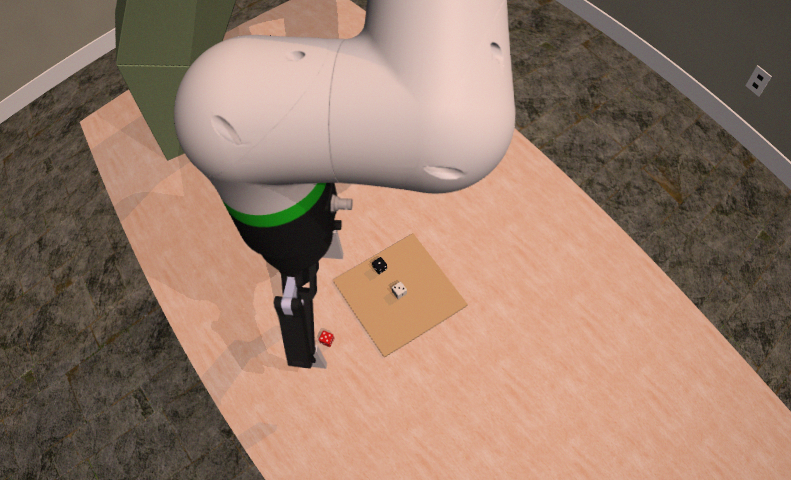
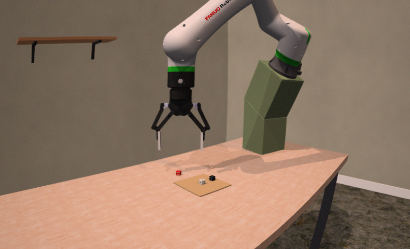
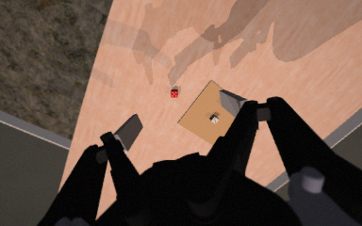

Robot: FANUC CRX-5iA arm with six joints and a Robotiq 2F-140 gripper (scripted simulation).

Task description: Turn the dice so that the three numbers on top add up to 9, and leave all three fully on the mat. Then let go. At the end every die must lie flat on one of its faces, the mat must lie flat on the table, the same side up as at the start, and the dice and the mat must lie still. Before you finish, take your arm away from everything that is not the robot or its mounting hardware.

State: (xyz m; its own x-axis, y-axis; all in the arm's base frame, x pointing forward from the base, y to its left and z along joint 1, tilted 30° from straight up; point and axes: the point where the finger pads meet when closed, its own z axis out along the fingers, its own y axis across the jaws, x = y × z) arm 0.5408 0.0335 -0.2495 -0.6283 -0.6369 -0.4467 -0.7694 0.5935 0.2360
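My hand is 100 mm above the red die and 10 mm to the left of it. Also, from my hand: tan square mat (110 mm to the left, 110 mm below); black die (110 mm to the left, 100 mm below, 50 mm behind); white die (110 mm to the left, 100 mm below).
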